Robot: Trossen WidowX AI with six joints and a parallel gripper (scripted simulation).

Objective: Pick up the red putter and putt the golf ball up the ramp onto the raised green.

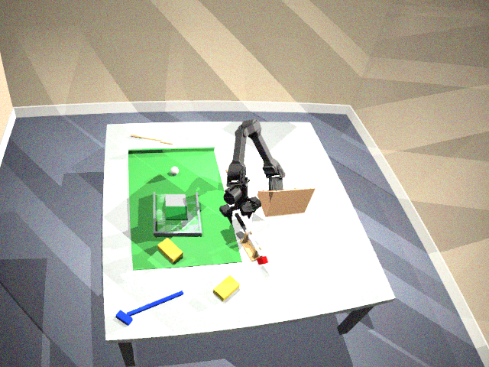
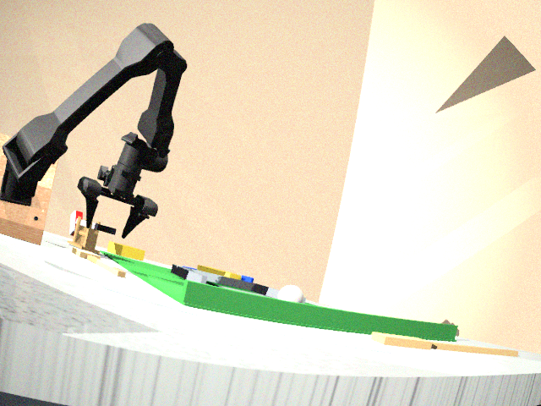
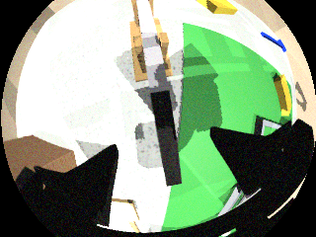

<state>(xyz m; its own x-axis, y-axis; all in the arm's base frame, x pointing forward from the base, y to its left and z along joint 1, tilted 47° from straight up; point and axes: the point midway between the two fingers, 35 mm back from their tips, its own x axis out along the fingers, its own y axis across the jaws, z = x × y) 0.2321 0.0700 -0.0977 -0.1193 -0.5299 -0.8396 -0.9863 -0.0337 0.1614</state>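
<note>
Right now my gripper tip is 130 mm to the right of the wooden stand, 20 mm past it and 20 mm above it. From my gripper tip the other things lie so: blue putter (480 mm ahead, 320 mm to the left, 40 mm below); then white golf ball (390 mm to the right, 220 mm ahead, 30 mm below).
</note>
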